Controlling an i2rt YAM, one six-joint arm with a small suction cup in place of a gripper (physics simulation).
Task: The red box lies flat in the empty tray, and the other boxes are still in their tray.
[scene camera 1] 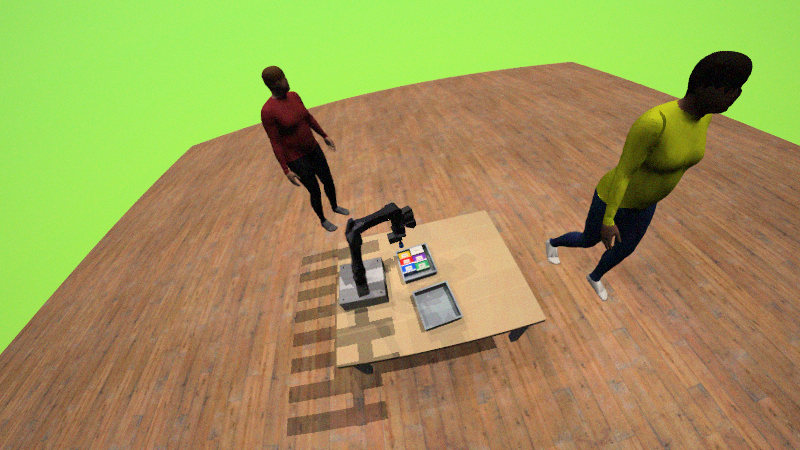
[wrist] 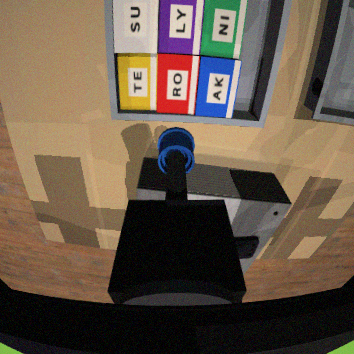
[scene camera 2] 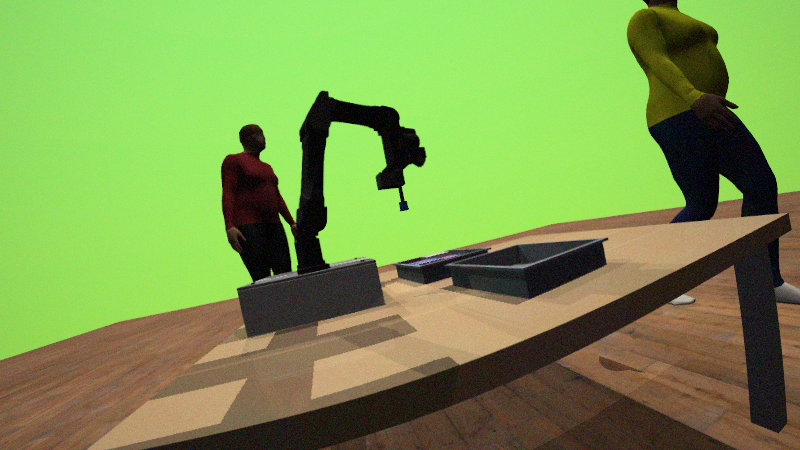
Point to a tray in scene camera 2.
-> At 526,270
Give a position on a tray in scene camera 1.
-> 437,306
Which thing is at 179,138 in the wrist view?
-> My suction cup.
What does my suction cup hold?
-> Nothing.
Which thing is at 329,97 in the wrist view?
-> A tray.
